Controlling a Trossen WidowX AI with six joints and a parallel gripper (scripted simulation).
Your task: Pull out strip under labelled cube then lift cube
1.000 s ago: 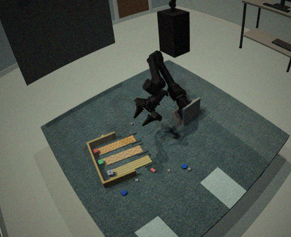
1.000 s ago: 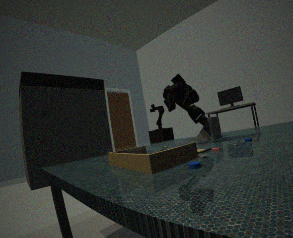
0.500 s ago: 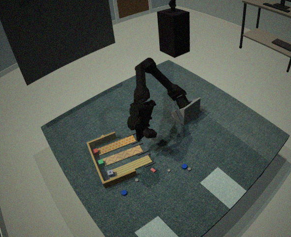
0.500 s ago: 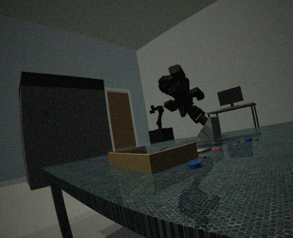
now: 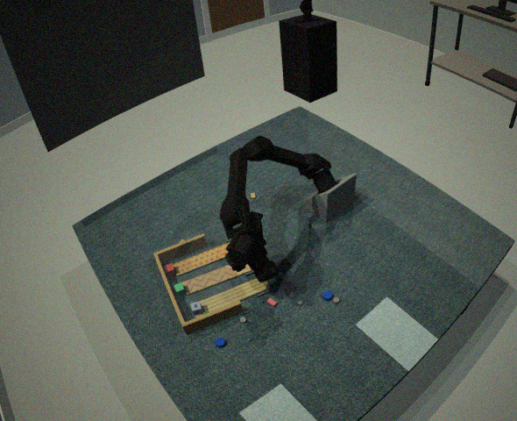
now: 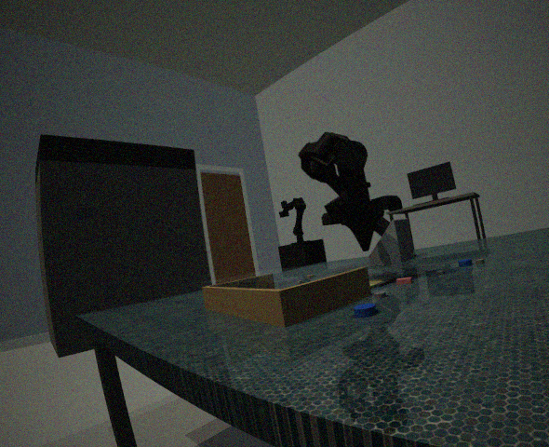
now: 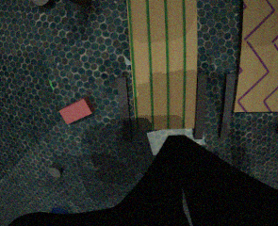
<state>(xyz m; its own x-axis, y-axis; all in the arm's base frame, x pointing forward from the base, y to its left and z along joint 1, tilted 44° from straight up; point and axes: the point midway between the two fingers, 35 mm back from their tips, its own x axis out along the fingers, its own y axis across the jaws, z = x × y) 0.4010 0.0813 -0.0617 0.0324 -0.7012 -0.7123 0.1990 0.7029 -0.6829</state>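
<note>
Now: gripper tip 80 mm to the right of the pink block, 70 mm above it and 10 mm short of it.
</note>
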